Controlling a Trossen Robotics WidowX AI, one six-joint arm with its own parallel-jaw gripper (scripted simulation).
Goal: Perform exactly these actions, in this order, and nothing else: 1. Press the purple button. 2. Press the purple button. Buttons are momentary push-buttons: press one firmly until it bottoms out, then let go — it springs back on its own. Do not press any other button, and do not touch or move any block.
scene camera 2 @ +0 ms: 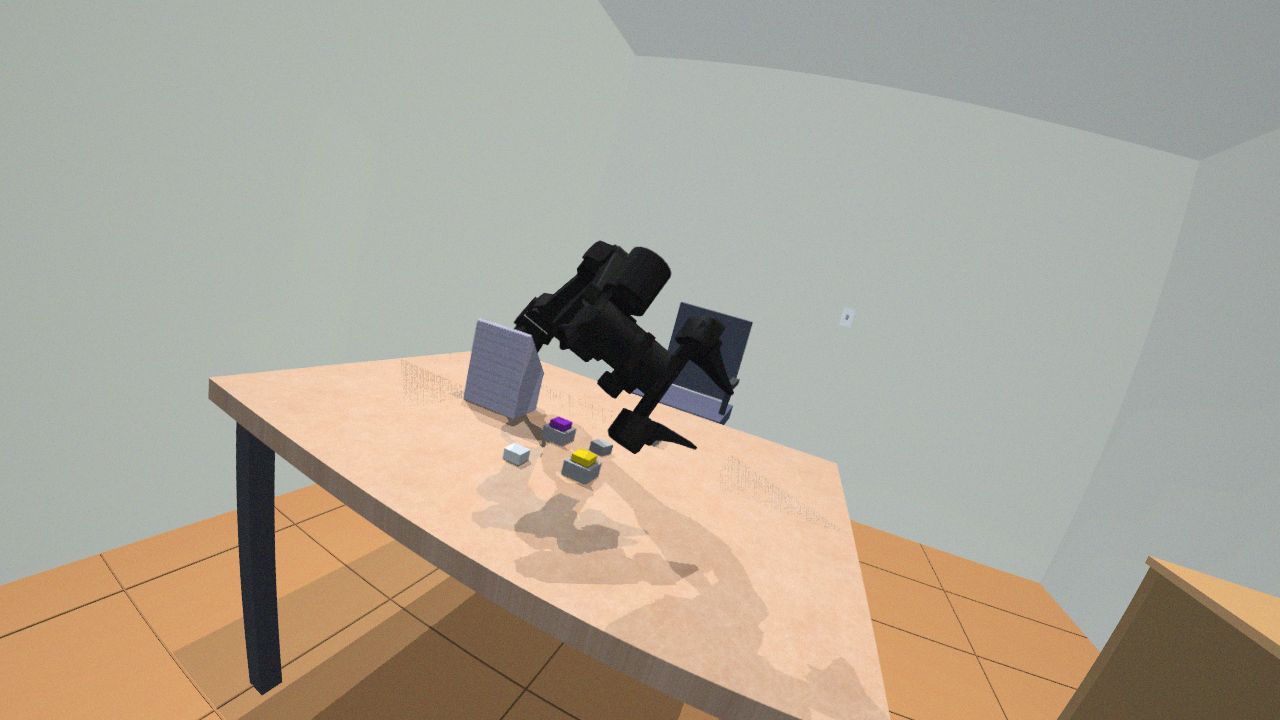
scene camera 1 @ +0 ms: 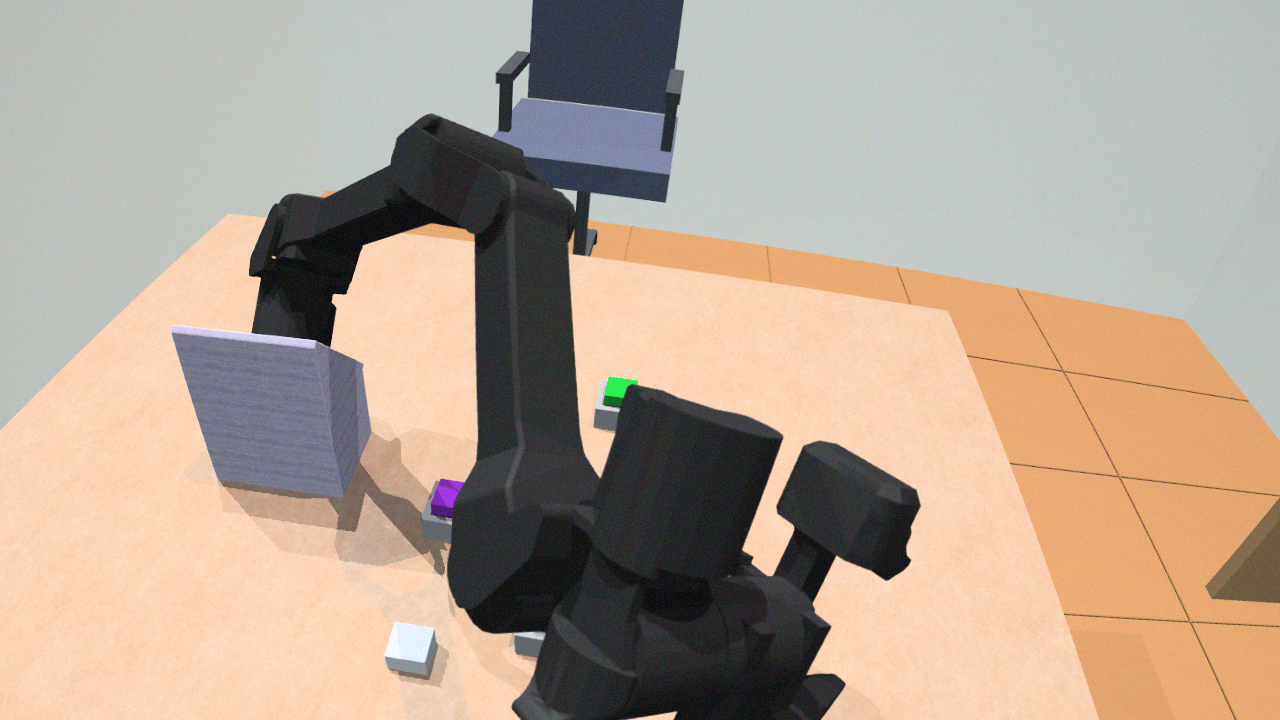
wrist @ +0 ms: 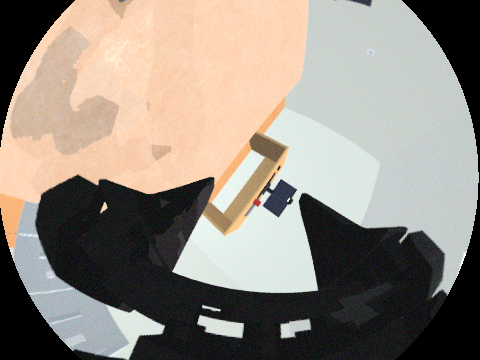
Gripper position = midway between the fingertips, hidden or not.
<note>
My gripper [scene camera 1: 871, 621] is open, with nothing in its grasp. I also see a small white block [scene camera 1: 410, 648] and a purple button [scene camera 1: 447, 490].
My gripper is seen too in scene camera 2 [scene camera 2: 713, 420] and in the wrist view [wrist: 258, 190]. The wrist view misses the small white block: it is out of frame.
</note>
